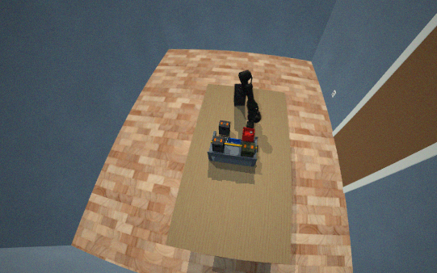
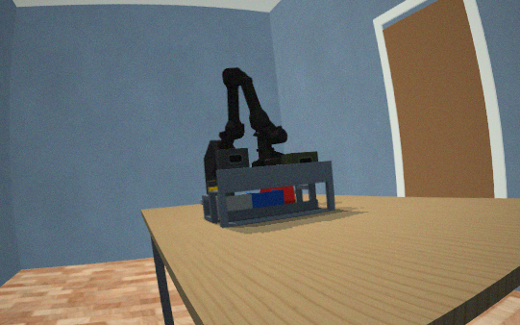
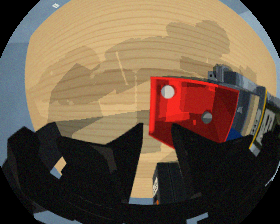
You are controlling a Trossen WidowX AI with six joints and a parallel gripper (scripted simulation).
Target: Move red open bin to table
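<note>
The red bin is 6 cm ahead of my hand, 1 cm to the left of it and 8 cm below it. From my hand the other things lie so: blue bin (22 cm ahead, 7 cm to the right, 9 cm below); grey bin (24 cm ahead, 18 cm to the right, 9 cm below).
</note>
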